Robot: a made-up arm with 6 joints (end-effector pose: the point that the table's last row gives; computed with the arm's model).
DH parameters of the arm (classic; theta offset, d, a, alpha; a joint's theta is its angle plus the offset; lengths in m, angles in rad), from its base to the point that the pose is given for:
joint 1: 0 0.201 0 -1.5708
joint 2: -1.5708 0 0.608 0
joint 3: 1.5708 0.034 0 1.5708
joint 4: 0 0.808 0 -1.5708
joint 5: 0 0 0 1.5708
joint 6: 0 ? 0 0
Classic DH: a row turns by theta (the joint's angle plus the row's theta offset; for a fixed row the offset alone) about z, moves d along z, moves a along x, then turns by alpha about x.
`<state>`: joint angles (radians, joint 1 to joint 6).
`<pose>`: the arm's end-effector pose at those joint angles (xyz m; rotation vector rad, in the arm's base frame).
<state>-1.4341 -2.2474 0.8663 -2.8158 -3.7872 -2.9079</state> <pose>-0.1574 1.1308 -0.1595 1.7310 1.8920 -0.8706</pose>
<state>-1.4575 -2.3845 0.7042 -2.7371 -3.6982 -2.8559</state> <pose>-0.1238 1.0466 -0.4018 1.5081 1.5675 -1.1457</pose>
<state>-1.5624 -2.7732 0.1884 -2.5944 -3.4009 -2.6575</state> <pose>0.0048 0.5164 -0.9211 0.7018 0.5357 -1.5698</pose>
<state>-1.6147 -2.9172 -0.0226 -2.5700 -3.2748 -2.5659</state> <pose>0.0311 0.2388 -1.0069 0.3091 0.1836 -1.6026</pose>
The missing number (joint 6, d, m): 0.186
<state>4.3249 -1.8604 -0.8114 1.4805 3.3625 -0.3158</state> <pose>0.3200 0.8015 -0.5329 -0.3317 -0.6100 2.4017</pose>
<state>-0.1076 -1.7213 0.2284 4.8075 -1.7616 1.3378</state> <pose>-1.3417 0.3620 0.1527 -1.4403 -1.2805 -1.4723</pose>
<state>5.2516 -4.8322 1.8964 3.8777 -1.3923 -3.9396</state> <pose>0.2882 -0.1760 -0.5219 -1.0139 -1.6662 -1.7782</pose>
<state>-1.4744 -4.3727 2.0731 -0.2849 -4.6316 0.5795</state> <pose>-0.0312 0.1344 -0.3970 -0.4228 -0.5746 -0.7437</pose>
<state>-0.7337 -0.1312 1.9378 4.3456 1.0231 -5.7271</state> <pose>0.5278 -0.6296 0.6477 0.2630 1.9737 -2.3780</pose>
